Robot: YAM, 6 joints.
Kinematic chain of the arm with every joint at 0, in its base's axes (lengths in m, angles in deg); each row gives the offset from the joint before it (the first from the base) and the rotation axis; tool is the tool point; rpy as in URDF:
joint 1: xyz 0 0 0.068 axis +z
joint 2: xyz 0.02 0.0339 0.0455 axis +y
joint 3: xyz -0.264 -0.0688 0 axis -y
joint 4: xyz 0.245 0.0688 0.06 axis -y
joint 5: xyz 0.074 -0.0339 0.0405 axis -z
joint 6: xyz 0.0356 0 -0.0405 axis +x
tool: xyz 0 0 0 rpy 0 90 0
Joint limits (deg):
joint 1: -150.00..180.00
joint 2: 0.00..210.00
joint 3: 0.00..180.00
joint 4: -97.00..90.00
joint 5: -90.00..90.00
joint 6: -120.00..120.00
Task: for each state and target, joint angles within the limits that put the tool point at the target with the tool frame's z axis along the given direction. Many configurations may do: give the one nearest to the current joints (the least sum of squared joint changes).
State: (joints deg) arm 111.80 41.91 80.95 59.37 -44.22 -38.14
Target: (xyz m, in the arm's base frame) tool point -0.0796 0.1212 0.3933 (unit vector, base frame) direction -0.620 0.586 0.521
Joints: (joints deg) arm 119.83 36.93 37.59 31.87 -14.27 -38.14
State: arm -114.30 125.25 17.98 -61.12 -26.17 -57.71
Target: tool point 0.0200 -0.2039 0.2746 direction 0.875 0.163 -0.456
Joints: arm -93.04 83.31 65.54 -96.88 -59.89 -57.71
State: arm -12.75 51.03 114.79 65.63 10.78 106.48
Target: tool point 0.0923 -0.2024 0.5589 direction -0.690 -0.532 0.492
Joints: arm -57.51 79.60 88.00 72.58 60.14 106.48
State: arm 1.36 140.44 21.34 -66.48 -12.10 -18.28
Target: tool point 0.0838 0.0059 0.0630 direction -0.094 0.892 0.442
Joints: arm -16.53 159.95 24.73 -96.89 -55.94 -18.28
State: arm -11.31 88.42 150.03 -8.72 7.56 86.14
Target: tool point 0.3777 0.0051 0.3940 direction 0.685 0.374 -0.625
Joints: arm -1.33 99.70 107.52 -50.57 -22.95 86.14
